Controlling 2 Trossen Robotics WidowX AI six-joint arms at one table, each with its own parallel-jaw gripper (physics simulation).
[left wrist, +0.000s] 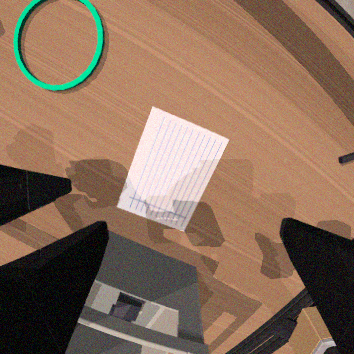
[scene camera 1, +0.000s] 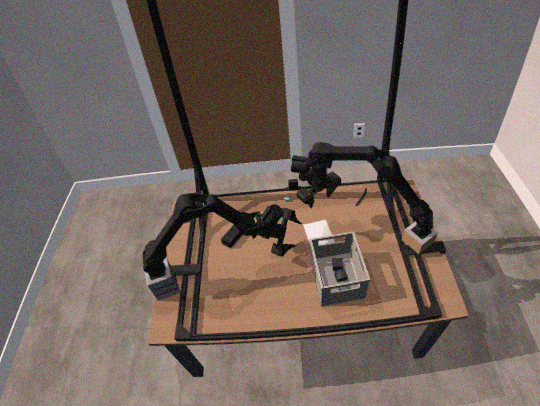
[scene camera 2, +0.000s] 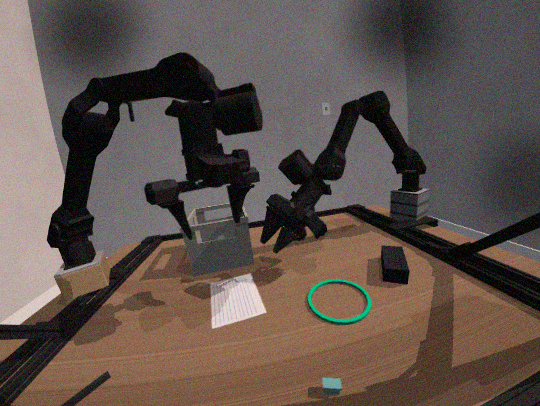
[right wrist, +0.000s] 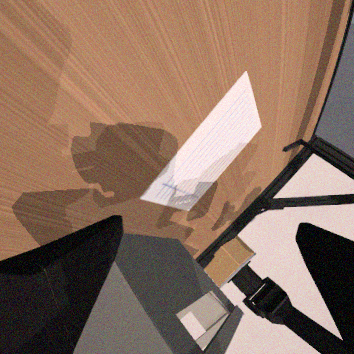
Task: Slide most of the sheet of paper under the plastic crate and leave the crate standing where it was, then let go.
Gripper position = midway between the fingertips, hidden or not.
Note:
The left gripper (scene camera 2: pixel 215 230) is open and holds nothing. Also in view: a white lined sheet of paper (scene camera 2: pixel 236 299). The right gripper (scene camera 2: pixel 268 248) is open, holding nothing. Further things: a grey plastic crate (scene camera 2: pixel 206 255).
The white lined sheet of paper is seen too in the left wrist view (left wrist: pixel 174 160) and in the right wrist view (right wrist: pixel 233 121). The grey plastic crate is seen too in the left wrist view (left wrist: pixel 171 310), in scene camera 1 (scene camera 1: pixel 321 256) and in the right wrist view (right wrist: pixel 154 281). The left gripper is seen too in the left wrist view (left wrist: pixel 194 228) and in scene camera 1 (scene camera 1: pixel 319 202).

